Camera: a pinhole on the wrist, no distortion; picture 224 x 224 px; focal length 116.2 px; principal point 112.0 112.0 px. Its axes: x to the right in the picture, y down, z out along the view. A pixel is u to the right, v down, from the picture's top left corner.
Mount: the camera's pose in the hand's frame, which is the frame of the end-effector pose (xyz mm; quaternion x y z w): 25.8 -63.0 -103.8 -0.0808 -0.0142 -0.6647 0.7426
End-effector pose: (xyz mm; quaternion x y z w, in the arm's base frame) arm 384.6 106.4 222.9 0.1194 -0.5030 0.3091 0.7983
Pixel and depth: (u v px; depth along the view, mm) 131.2 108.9 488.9
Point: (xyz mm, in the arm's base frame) 166.2 -124.6 470.2
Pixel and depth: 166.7 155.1 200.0
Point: 425.5 10.9 394.7
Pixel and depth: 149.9 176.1 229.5
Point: 408.2 41.9 447.0
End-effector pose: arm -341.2 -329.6 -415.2 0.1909 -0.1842 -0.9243 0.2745
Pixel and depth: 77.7 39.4 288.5
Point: -301.3 -238.9 -200.1
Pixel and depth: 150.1 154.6 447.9
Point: -741.3 -289.9 -241.4
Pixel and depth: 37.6 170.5 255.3
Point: -450.0 -507.5 -291.1
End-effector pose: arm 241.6 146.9 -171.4 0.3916 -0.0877 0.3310 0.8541
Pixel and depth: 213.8 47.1 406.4
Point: 429.3 -360.4 -206.0
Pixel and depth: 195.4 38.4 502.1
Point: 378.7 -476.7 -168.9
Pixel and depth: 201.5 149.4 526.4
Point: 745.4 -214.8 23.9
